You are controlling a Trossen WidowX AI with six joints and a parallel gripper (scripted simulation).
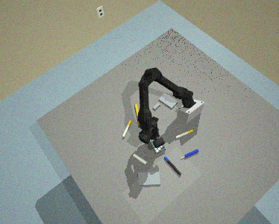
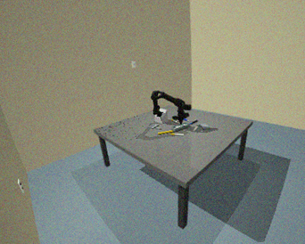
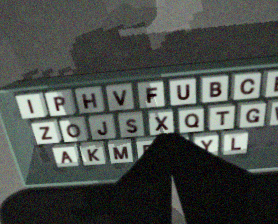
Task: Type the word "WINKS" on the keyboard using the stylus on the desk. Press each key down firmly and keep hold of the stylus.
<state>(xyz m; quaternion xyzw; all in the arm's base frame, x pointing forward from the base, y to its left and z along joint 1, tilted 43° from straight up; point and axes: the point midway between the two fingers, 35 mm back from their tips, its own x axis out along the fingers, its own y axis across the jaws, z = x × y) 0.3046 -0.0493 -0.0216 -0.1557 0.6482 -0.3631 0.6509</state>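
My gripper tip is 70 mm past the blue stylus, 220 mm to the right of it and 30 mm above it. Round my gripper tip: grey stylus tip 40 mm behind, 210 mm to the left, 30 mm below; then yellow pen 50 mm behind, 200 mm to the right, 30 mm below; then white stick 150 mm ahead, 40 mm to the left, 30 mm below.
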